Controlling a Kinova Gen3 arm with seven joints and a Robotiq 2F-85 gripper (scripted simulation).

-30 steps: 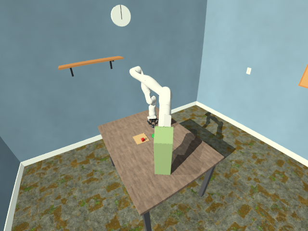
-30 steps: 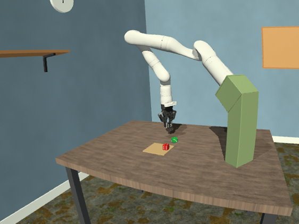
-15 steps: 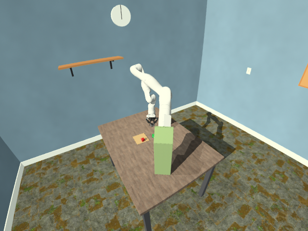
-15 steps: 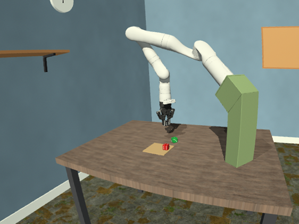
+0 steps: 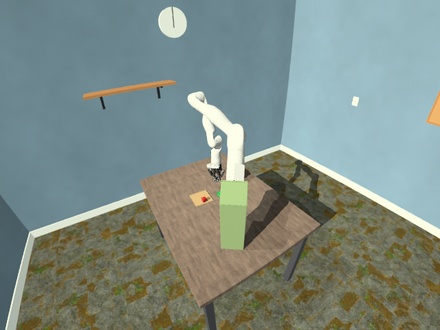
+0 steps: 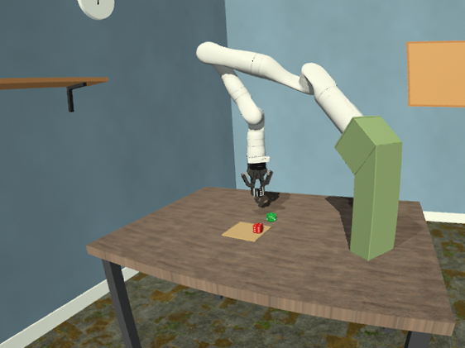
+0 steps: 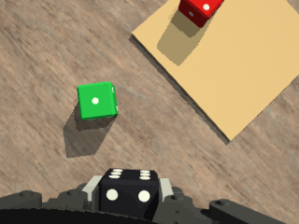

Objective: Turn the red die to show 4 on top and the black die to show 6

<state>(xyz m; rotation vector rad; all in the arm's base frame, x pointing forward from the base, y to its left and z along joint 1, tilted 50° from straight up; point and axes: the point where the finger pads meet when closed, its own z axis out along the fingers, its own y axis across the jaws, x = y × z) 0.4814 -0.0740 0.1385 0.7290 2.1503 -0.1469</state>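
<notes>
The green die is 60 mm behind my hand, 20 mm to the left of it and 100 mm below it. Round my hand: black die: 10 mm below; tan mat: 10 mm behind, 150 mm to the left, 110 mm below; red die: 60 mm behind, 150 mm to the left, 100 mm below.
</notes>
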